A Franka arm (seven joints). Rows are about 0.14 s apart.
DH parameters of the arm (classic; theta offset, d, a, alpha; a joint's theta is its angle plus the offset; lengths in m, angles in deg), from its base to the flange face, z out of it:
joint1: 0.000 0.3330 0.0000 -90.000
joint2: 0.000 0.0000 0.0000 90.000
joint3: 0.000 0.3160 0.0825 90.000
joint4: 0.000 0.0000 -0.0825 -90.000
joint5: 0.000 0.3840 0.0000 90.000
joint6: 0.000 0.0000 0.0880 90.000
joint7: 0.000 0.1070 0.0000 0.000
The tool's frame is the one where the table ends.
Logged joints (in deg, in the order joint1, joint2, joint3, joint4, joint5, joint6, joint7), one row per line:
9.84, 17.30, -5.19, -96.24, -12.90, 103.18, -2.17
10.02, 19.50, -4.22, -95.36, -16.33, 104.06, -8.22
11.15, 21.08, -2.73, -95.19, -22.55, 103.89, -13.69
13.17, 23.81, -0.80, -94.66, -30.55, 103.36, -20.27
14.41, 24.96, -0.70, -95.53, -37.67, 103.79, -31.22
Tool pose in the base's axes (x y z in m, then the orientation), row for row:
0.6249, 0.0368, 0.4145, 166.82, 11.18, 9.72
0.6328, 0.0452, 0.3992, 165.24, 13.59, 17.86
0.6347, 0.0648, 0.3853, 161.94, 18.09, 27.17
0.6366, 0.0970, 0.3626, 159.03, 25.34, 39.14
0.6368, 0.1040, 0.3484, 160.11, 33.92, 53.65
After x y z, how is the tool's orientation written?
As angles about the fixed x, y, z axes (roll, pitch, yaw), in degrees.
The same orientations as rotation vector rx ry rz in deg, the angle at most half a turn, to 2 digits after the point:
164.59, 15.87, -14.51
160.26, 27.72, -15.87
151.96, 40.82, -18.47
139.68, 56.30, -22.55
125.85, 72.33, -27.98

